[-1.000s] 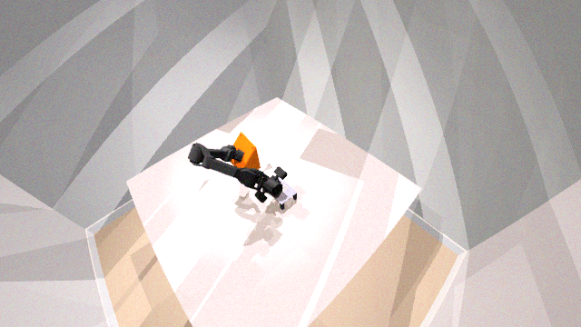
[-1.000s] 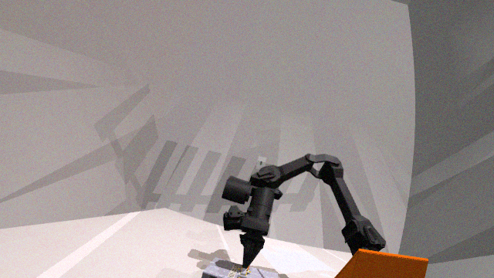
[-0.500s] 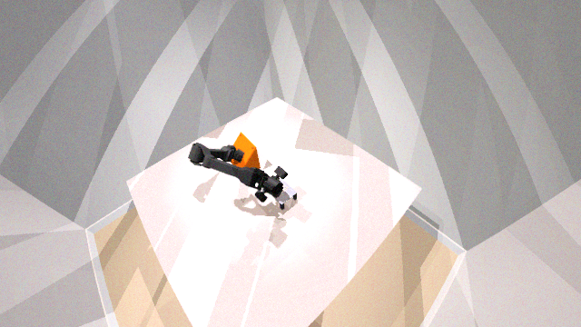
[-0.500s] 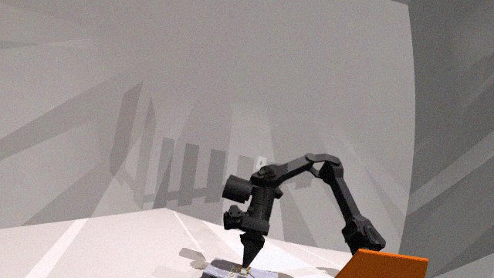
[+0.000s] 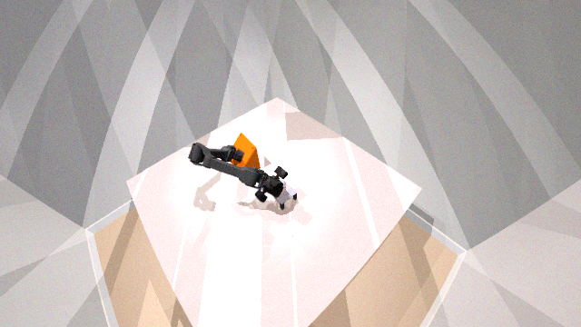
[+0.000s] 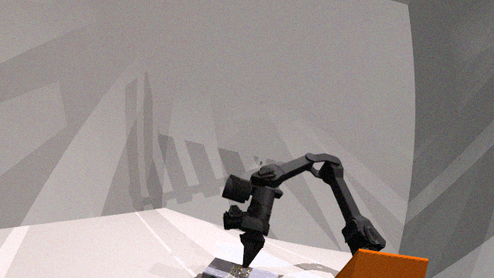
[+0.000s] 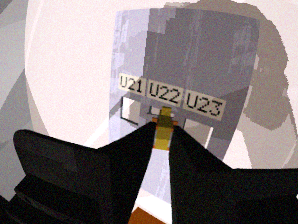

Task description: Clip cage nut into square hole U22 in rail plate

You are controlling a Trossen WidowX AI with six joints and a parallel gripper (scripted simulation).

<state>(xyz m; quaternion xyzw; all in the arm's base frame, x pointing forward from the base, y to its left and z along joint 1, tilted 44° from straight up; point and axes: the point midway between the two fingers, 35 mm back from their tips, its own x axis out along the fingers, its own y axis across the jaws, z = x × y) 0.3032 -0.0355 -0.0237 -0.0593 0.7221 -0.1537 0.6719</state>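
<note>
The brass cage nut lies 1 cm below my gripper tip.
</note>
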